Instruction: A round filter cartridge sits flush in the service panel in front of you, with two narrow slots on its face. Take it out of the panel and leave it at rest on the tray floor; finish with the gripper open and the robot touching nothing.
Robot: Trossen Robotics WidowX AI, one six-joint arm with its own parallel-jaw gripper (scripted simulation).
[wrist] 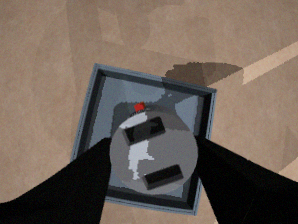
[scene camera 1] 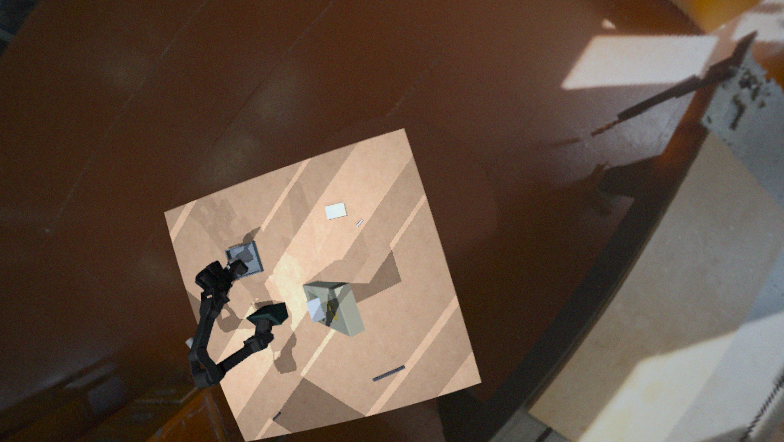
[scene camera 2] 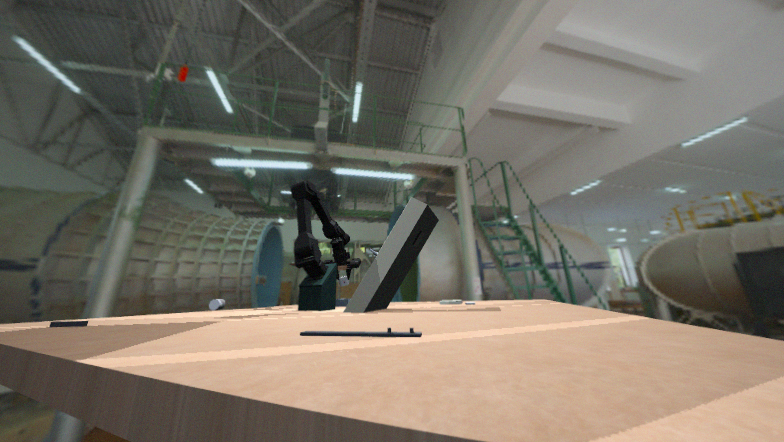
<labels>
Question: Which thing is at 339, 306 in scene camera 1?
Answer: A grey service panel.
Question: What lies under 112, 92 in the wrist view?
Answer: A grey tray.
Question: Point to a round grey filter cartridge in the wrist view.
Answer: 153, 152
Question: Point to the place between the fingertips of my gripper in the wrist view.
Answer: At 152, 143
</labels>
